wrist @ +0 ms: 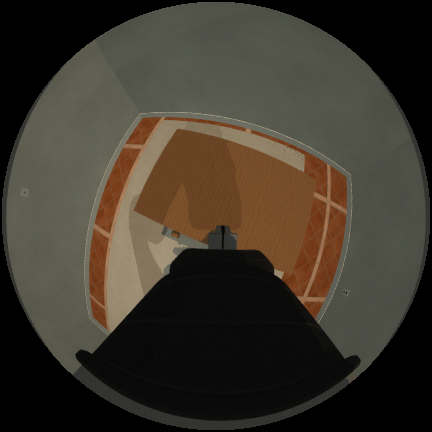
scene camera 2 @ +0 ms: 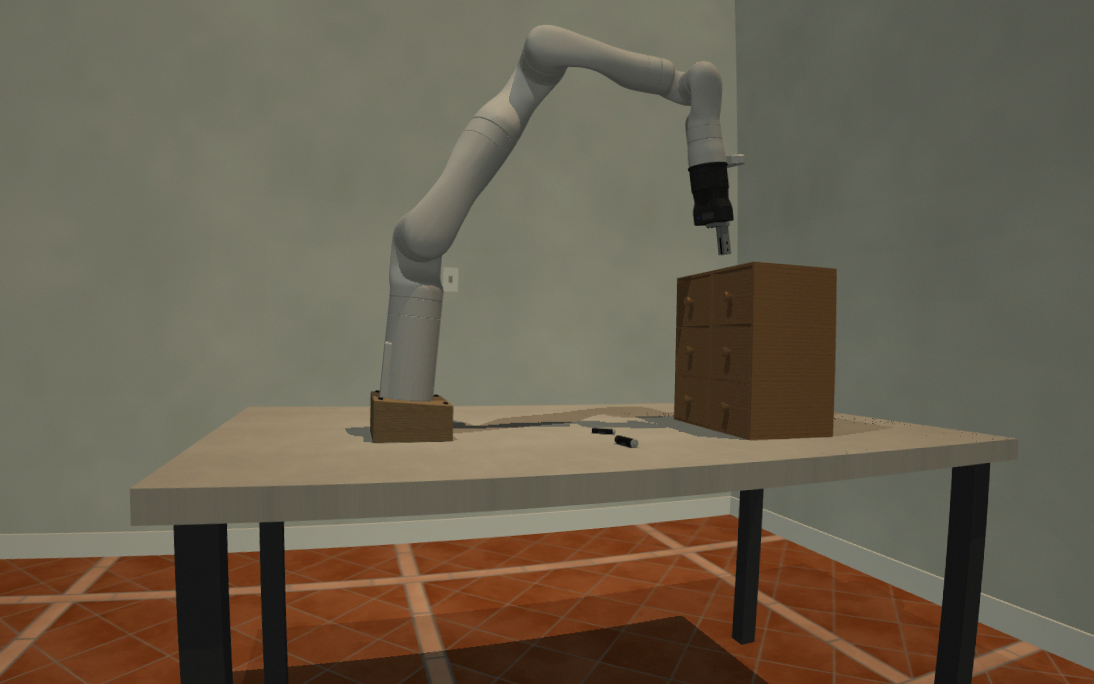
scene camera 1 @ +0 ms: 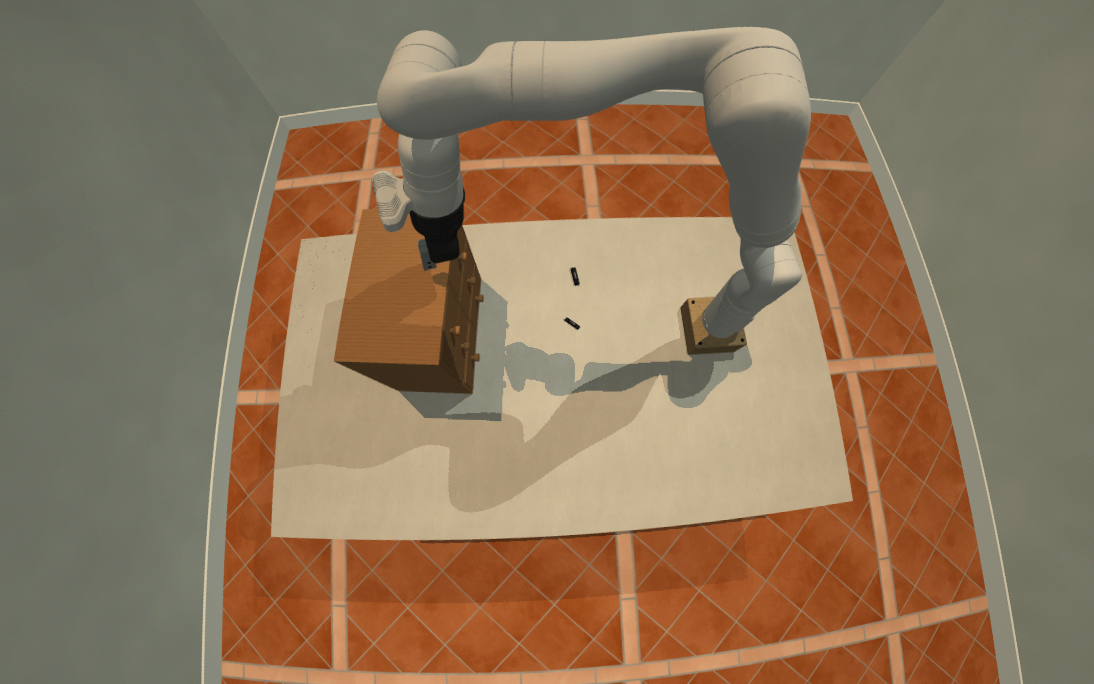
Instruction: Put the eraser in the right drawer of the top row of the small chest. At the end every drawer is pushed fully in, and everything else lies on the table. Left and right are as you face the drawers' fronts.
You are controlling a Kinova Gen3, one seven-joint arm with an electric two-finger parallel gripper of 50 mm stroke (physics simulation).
Labels:
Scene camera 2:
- my gripper: 724,254
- small brown chest: 793,322
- drawer: 691,402

